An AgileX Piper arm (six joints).
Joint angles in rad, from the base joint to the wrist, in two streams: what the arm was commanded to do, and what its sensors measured. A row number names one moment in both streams.
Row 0, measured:
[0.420, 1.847, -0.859, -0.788, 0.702, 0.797]
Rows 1 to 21, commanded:
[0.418, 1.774, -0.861, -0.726, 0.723, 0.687]
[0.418, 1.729, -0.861, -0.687, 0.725, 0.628]
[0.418, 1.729, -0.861, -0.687, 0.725, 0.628]
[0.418, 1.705, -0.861, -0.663, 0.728, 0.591]
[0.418, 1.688, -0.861, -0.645, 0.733, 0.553]
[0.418, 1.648, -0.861, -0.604, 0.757, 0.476]
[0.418, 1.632, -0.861, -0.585, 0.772, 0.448]
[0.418, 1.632, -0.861, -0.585, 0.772, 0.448]
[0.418, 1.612, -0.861, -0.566, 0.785, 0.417]
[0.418, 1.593, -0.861, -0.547, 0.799, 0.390]
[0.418, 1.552, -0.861, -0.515, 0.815, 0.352]
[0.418, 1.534, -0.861, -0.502, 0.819, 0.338]
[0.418, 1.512, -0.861, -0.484, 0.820, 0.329]
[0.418, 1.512, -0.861, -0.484, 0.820, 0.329]
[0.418, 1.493, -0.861, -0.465, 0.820, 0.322]
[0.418, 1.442, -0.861, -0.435, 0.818, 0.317]
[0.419, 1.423, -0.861, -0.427, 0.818, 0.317]
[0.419, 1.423, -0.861, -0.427, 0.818, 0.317]
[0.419, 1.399, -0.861, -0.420, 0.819, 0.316]
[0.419, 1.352, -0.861, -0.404, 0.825, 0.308]
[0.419, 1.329, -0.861, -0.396, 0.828, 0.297]
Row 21, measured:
[0.420, 1.386, -0.859, -0.420, 0.811, 0.327]
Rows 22 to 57, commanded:
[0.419, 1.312, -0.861, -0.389, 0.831, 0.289]
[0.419, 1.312, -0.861, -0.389, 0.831, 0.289]
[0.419, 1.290, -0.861, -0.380, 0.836, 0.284]
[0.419, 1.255, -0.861, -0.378, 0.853, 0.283]
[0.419, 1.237, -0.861, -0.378, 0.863, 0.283]
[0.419, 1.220, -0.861, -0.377, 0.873, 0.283]
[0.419, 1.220, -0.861, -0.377, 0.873, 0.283]
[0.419, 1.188, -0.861, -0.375, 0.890, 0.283]
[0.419, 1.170, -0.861, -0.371, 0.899, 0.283]
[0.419, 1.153, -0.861, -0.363, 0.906, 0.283]
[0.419, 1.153, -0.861, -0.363, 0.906, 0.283]
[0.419, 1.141, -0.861, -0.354, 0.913, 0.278]
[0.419, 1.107, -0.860, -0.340, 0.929, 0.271]
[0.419, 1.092, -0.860, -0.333, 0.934, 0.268]
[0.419, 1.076, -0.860, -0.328, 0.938, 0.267]
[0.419, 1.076, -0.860, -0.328, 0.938, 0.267]
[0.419, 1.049, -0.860, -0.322, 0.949, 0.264]
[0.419, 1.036, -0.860, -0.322, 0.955, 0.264]
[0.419, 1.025, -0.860, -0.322, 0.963, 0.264]
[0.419, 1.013, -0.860, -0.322, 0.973, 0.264]
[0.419, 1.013, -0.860, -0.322, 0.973, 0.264]
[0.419, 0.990, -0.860, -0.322, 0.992, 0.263]
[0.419, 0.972, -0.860, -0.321, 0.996, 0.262]
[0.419, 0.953, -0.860, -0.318, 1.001, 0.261]
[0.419, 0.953, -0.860, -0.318, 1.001, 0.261]
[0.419, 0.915, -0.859, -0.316, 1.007, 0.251]
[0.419, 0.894, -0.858, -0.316, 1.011, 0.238]
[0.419, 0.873, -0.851, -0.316, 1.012, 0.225]
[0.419, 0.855, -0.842, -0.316, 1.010, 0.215]
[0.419, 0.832, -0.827, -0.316, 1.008, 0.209]
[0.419, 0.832, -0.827, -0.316, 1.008, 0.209]
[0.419, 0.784, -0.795, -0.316, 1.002, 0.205]
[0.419, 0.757, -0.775, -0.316, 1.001, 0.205]
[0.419, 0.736, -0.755, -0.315, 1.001, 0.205]
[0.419, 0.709, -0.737, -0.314, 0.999, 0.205]
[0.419, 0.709, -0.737, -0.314, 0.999, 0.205]
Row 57, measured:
[0.420, 0.746, -0.761, -0.315, 0.998, 0.219]
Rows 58 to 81, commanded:
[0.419, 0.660, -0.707, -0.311, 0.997, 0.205]
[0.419, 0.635, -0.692, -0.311, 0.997, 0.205]
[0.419, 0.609, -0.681, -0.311, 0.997, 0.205]
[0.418, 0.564, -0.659, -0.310, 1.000, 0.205]
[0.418, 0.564, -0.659, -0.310, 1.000, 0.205]
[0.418, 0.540, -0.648, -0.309, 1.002, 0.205]
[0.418, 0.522, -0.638, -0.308, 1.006, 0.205]
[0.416, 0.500, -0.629, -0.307, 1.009, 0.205]
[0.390, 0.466, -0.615, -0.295, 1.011, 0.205]
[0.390, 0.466, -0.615, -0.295, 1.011, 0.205]
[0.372, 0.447, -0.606, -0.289, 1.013, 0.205]
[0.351, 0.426, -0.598, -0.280, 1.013, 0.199]
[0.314, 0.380, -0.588, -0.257, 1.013, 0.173]
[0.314, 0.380, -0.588, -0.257, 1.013, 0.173]
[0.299, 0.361, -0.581, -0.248, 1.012, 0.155]
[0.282, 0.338, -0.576, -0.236, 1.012, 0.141]
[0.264, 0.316, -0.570, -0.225, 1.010, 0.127]
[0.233, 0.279, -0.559, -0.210, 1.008, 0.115]
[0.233, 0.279, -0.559, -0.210, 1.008, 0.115]
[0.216, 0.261, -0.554, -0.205, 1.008, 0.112]
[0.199, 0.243, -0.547, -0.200, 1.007, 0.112]
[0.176, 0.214, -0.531, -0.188, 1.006, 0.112]
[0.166, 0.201, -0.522, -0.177, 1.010, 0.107]
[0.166, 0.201, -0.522, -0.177, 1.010, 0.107]
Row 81, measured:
[0.196, 0.239, -0.540, -0.201, 1.006, 0.126]
